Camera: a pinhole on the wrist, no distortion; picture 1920 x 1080 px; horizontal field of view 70.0 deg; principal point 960.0 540.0 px. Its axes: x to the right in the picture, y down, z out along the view. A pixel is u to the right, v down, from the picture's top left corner.
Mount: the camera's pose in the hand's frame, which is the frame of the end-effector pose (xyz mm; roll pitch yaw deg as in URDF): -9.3 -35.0 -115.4 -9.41 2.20 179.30
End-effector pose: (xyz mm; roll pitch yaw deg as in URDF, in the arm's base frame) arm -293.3 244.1 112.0 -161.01 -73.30 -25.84
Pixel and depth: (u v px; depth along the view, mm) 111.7 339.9 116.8
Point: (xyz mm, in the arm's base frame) -268.1 273.9 170.0
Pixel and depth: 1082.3 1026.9 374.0
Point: -58.2 451.6 14.8
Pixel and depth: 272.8 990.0 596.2
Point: 250.8 489.5 273.2
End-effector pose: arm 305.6 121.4 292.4 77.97 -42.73 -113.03
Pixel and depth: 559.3 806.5 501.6
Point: -136.4 118.0 273.7
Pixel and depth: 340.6 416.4 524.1
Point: -141.6 155.5 441.5
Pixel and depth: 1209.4 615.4 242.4
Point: 183.3 179.3 205.3
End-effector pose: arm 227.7 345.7 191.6 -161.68 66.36 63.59
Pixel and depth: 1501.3 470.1 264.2
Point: 64.0 252.8 258.7
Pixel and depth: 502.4 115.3 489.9
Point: 9.2 117.2 -88.3
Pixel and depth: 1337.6 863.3 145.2
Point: 137.7 375.2 246.0
